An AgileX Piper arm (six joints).
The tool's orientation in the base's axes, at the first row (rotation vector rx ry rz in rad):
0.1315, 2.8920, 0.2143
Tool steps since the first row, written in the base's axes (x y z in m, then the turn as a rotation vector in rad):
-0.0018, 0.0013, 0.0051, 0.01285, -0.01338, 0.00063
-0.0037, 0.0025, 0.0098, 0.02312, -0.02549, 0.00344
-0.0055, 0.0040, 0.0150, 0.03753, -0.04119, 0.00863
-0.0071, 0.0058, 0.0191, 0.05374, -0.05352, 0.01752
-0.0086, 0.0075, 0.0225, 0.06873, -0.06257, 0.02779
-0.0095, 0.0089, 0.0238, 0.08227, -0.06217, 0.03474
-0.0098, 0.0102, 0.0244, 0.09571, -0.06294, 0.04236
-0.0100, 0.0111, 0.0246, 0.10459, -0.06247, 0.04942
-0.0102, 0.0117, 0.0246, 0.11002, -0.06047, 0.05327
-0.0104, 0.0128, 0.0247, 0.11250, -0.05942, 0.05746
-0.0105, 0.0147, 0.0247, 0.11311, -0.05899, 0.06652
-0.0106, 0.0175, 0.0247, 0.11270, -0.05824, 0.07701
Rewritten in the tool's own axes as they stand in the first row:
0.0007, 0.0019, -0.0052, -0.01400, -0.01216, 0.00071
0.0016, 0.0037, -0.0100, -0.02587, -0.02292, -0.00113
0.0023, 0.0059, -0.0152, -0.04267, -0.03655, -0.00474
0.0031, 0.0082, -0.0193, -0.06171, -0.04616, -0.01101
0.0040, 0.0103, -0.0227, -0.07953, -0.05240, -0.01846
0.0047, 0.0118, -0.0240, -0.09418, -0.04996, -0.02181
0.0050, 0.0131, -0.0244, -0.10901, -0.04857, -0.02598
0.0052, 0.0141, -0.0246, -0.11916, -0.04637, -0.03055
0.0055, 0.0146, -0.0245, -0.12509, -0.04341, -0.03267
0.0058, 0.0157, -0.0245, -0.12833, -0.04155, -0.03595
0.0061, 0.0176, -0.0243, -0.13095, -0.03967, -0.04445
0.0065, 0.0203, -0.0240, -0.13288, -0.03733, -0.05453

